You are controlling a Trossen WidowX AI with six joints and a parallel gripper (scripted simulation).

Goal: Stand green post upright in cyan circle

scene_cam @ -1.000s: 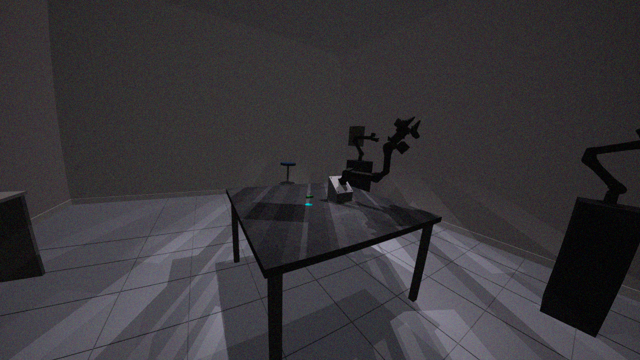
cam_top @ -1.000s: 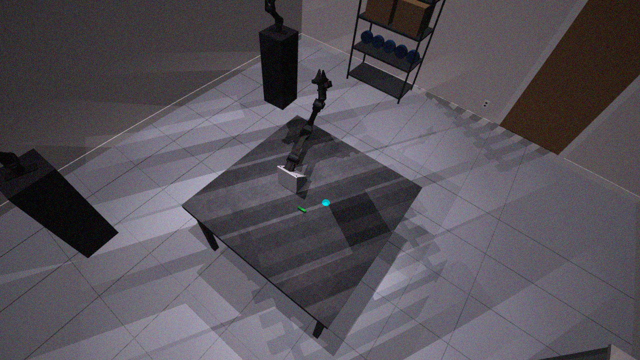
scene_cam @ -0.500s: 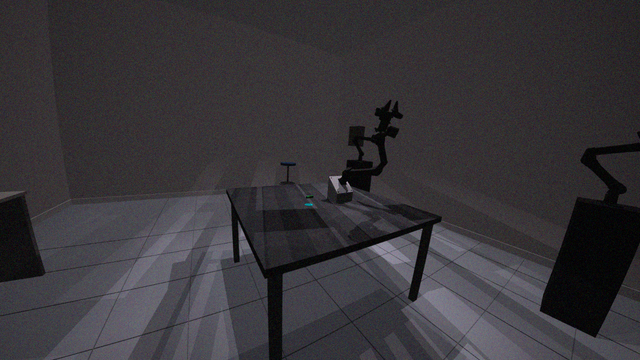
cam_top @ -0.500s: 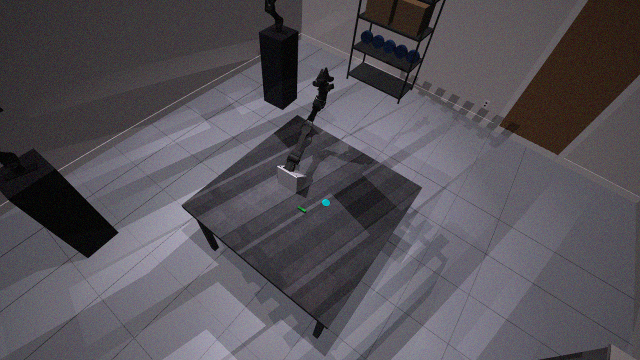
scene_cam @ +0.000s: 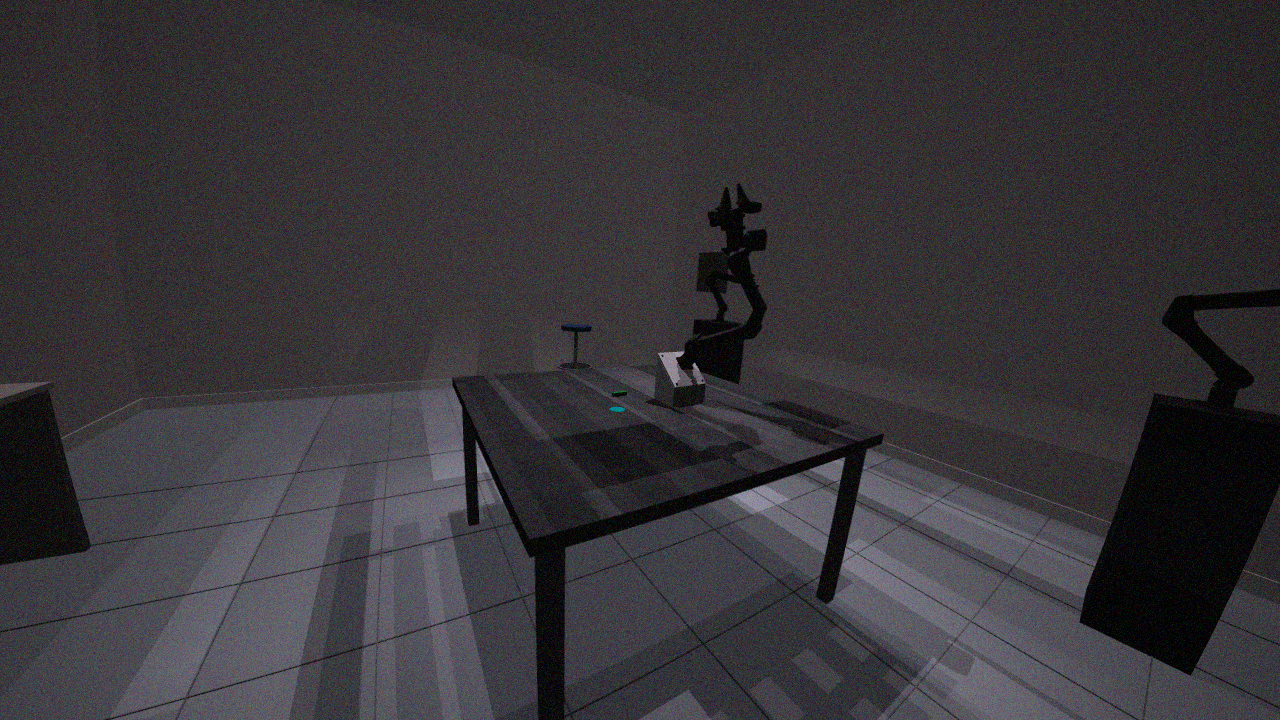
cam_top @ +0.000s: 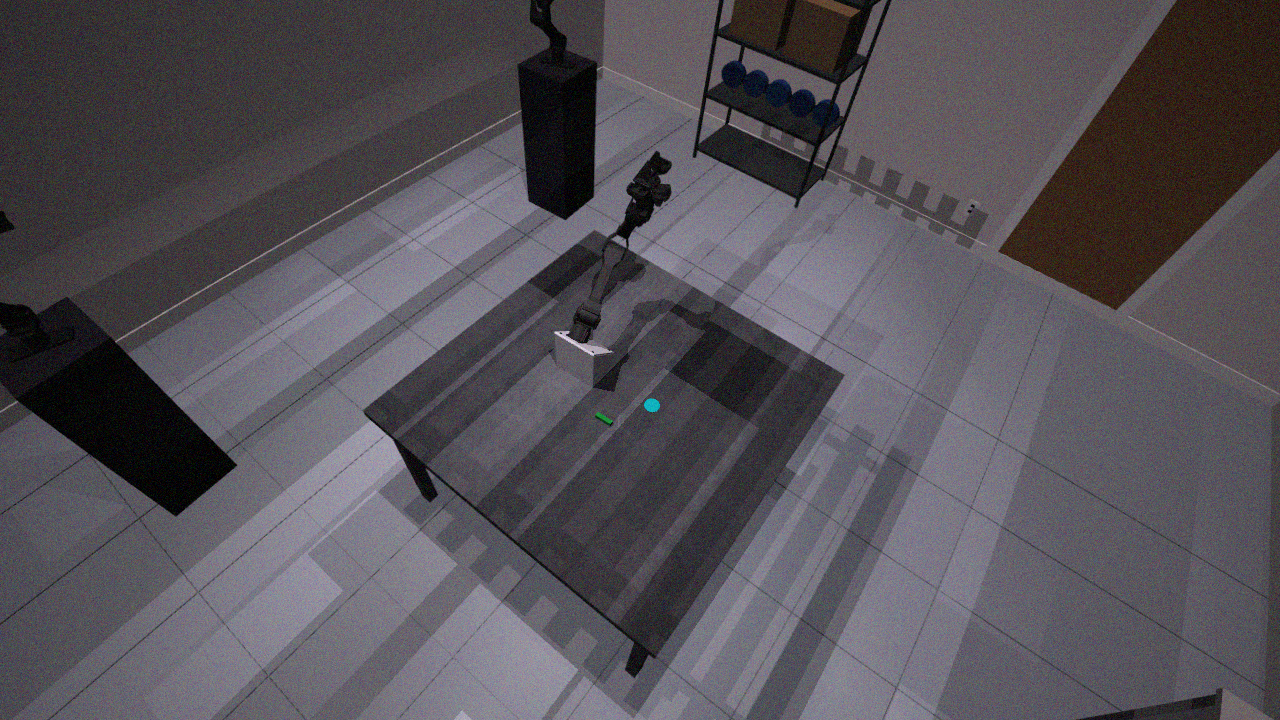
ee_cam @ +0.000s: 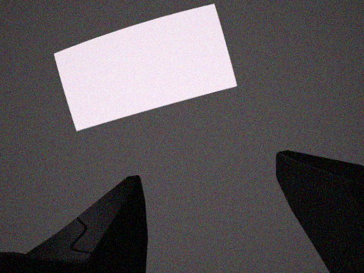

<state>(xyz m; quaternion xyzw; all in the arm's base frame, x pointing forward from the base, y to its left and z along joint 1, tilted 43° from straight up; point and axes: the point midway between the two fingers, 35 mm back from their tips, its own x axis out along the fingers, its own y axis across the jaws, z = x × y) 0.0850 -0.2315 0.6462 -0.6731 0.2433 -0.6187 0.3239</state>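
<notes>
My gripper tip is now 81 cm above the green post, 41 cm to the left of it and 14 cm short of it. The rest, counted from my gripper tip: cyan circle (82 cm below, 25 cm to the right, 25 cm ahead).
</notes>
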